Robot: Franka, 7 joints.
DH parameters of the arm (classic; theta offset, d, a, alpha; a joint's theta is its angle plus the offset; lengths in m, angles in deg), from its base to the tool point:
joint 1: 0 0.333 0 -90
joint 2: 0 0 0 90
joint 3: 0 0.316 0.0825 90
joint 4: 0 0 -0.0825 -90
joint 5: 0 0.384 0 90
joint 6: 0 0 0.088 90
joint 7: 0 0.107 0 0
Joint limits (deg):
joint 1: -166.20..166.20
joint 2: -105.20..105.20
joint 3: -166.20..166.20
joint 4: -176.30..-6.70
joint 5: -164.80..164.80
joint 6: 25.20..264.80
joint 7: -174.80..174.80
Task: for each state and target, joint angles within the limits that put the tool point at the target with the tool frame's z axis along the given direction. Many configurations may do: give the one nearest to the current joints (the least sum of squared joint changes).
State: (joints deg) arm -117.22 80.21 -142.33 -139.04 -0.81 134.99 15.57
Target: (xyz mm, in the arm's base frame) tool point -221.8 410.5 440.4 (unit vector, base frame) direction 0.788 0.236 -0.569
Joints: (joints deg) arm -144.69 63.22 -105.34 -131.01 5.12 113.71 15.57
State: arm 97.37 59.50 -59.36 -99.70 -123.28 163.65 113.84
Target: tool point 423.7 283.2 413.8 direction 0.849 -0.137 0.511
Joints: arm 124.84 73.30 -100.03 -133.49 -109.26 144.88 113.84
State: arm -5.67 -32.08 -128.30 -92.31 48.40 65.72 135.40
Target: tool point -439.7 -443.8 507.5 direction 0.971 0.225 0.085
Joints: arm 8.94 -58.58 -122.03 -53.48 47.54 38.86 135.40
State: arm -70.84 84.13 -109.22 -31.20 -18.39 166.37 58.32
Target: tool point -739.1 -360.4 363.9 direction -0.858 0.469 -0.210
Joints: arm -119.08 80.00 -79.48 -58.98 2.75 147.27 58.32
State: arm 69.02 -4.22 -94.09 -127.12 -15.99 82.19 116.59
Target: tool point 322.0 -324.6 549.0 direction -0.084 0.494 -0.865
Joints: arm 36.34 -36.79 -66.04 -108.91 -7.53 75.60 116.59
